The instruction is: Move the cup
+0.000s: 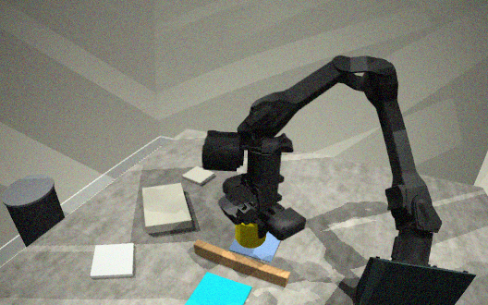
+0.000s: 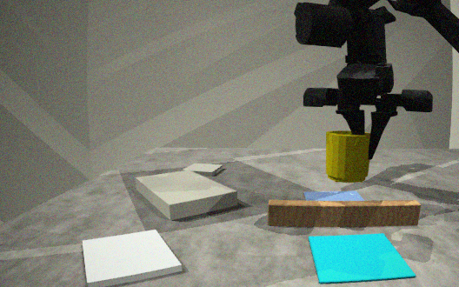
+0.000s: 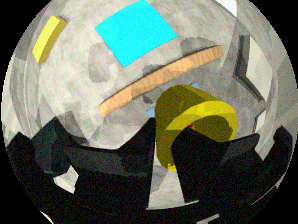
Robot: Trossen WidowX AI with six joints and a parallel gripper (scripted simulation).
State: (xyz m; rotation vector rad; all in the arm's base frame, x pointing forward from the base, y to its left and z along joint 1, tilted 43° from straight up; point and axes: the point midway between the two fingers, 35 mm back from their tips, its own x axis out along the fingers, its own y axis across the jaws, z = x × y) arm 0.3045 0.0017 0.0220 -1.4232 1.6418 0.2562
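Right now my gripper tip is 30 mm short of the cyan pad, 120 mm to the right of it and 100 mm above it. The rest, counted from my gripper tip: yellow cup 20 mm ahead, 20 mm to the right; then light blue pad 30 mm ahead, 70 mm to the right, 100 mm below; then wooden bar 30 mm ahead, 30 mm to the left, 80 mm below.
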